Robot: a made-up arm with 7 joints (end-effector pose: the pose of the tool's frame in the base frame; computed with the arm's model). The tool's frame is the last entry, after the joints.
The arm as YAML. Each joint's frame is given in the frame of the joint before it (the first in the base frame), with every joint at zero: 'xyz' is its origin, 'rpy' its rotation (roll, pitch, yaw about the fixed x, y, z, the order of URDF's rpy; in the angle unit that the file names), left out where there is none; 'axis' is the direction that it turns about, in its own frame. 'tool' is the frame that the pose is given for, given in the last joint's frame.
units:
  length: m
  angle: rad
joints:
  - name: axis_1
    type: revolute
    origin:
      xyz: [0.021, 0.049, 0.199]
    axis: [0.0, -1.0, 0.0]
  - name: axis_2
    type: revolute
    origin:
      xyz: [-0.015, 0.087, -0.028]
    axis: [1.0, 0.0, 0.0]
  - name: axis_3
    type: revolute
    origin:
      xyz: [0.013, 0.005, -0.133]
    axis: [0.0, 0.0, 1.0]
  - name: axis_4
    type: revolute
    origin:
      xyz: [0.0, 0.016, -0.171]
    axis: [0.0, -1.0, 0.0]
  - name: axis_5
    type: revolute
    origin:
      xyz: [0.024, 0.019, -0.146]
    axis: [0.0, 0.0, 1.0]
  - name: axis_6
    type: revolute
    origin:
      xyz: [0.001, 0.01, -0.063]
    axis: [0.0, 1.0, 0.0]
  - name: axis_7
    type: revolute
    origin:
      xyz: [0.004, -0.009, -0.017]
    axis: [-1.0, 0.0, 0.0]
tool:
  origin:
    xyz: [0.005, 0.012, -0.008]
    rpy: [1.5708, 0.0, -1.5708]
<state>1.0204 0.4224 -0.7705 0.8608 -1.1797 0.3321 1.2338</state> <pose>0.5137 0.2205 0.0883 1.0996 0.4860 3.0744</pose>
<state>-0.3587 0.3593 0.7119 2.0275 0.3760 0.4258 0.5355</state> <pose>0.0929 0.3601 0.0248 3.0024 0.0903 -1.6205</pose>
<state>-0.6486 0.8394 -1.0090 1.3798 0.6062 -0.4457 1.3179</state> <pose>-0.0669 0.2479 -0.1851 -2.8446 -0.9407 2.4591</pose>
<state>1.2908 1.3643 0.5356 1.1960 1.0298 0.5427 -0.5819</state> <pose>0.0239 0.5368 0.3669 -2.4475 -0.9573 -0.7719</pose>
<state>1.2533 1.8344 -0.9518 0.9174 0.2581 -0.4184 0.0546</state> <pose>0.1171 0.5678 0.3357 -2.0933 1.1372 -0.0946</pose>
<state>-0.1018 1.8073 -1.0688 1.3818 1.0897 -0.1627 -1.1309</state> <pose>0.1565 0.4920 0.0778 -2.6971 1.2517 -0.1836</pose>
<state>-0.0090 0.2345 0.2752 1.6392 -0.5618 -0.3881 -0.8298</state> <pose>0.2125 0.2919 -0.0453 -2.2298 0.2008 -0.5048</pose>
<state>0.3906 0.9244 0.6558 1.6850 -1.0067 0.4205 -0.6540</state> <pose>0.1716 0.4314 0.2234 -1.8618 0.0013 0.8047</pose>
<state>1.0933 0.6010 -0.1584 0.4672 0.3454 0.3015 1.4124</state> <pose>0.4710 0.4344 0.1158 3.0352 -0.2492 -2.4962</pose>
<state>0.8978 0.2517 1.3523 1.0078 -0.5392 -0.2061 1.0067</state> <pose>0.3126 0.4554 -0.0086 -2.8244 -0.0236 -1.3405</pose>
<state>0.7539 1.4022 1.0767 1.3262 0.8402 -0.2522 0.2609</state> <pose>-0.0366 0.5050 0.3491 -1.3793 -0.1951 -0.9083</pose>
